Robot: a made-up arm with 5 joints.
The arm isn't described. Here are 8 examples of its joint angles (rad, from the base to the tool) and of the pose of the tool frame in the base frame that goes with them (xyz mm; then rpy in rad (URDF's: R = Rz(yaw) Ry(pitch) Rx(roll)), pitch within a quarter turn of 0, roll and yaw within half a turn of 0).
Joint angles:
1: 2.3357 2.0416 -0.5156 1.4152 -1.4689
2: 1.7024 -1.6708 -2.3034 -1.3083 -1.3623
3: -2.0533 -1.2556 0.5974 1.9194 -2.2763
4: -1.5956 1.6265 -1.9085 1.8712 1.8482
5: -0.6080 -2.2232 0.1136 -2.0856 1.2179
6: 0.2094 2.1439 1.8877 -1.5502 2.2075
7: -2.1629 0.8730 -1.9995 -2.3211 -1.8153
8: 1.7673 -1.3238 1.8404 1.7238 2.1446
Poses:
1: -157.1 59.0 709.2 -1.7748 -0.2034 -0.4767
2: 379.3 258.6 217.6 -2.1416 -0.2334 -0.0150
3: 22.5 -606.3 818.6 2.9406 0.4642 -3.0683
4: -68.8 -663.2 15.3 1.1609 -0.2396 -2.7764
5: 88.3 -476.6 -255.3 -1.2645 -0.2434 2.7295
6: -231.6 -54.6 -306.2 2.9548 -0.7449 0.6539
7: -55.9 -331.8 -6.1 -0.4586 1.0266 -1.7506
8: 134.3 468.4 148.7 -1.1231 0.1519 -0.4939
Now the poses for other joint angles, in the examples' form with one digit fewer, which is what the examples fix.
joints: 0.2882 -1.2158 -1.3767 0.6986 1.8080
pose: 262 99 -523 0.426 0.500 -0.350
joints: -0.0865 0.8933 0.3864 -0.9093 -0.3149
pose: 193 218 -683 -0.875 0.262 1.136
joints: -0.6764 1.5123 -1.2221 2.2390 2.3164
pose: 44 -304 -516 0.766 -0.015 -2.232
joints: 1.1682 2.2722 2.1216 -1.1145 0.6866
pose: 63 468 -151 -2.436 0.320 0.462
